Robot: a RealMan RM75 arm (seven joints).
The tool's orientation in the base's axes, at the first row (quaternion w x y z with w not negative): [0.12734 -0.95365 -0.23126 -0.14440]
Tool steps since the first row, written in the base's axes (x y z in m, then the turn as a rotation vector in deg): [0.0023 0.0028 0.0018 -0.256 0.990 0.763]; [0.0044 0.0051 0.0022 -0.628 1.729 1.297]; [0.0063 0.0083 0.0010 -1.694 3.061 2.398]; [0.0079 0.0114 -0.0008 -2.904 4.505 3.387]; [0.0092 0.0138 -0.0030 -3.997 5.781 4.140]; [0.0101 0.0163 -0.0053 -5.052 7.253 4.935]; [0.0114 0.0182 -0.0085 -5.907 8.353 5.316]
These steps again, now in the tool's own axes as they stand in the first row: [0.0037 -0.0016 -0.0003 0.437 -1.109 -0.455]; [0.0065 -0.0027 0.0005 0.598 -2.016 -0.801]; [0.0091 -0.0043 0.0030 0.597 -3.866 -1.639]; [0.0111 -0.0059 0.0060 0.481 -5.861 -2.370]; [0.0124 -0.0070 0.0090 0.319 -7.614 -2.908]; [0.0134 -0.0083 0.0121 0.281 -9.525 -3.417]; [0.0142 -0.0087 0.0160 0.126 -10.947 -3.614]
